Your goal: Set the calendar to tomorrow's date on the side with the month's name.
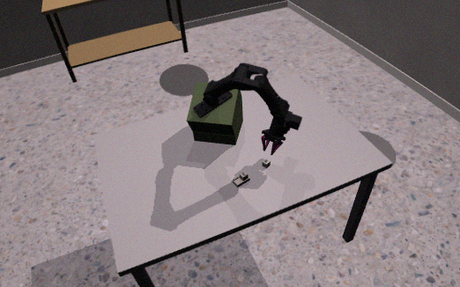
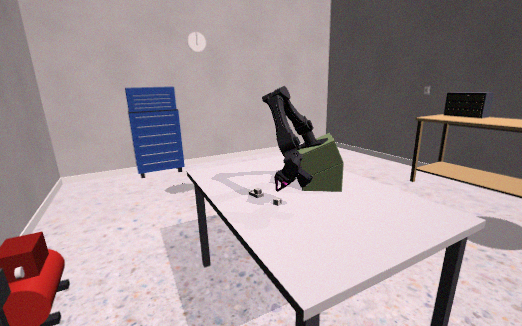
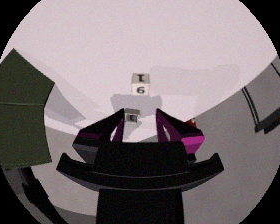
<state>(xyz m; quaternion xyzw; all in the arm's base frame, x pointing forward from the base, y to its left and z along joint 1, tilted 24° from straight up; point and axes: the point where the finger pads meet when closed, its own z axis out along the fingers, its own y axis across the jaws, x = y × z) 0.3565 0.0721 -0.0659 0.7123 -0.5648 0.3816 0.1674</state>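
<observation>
Right now the white cube is 2 cm to the right of my hand and 7 cm below it. Also, from my hand: calendar tray (1 cm ahead, 17 cm to the right, 8 cm below).
</observation>
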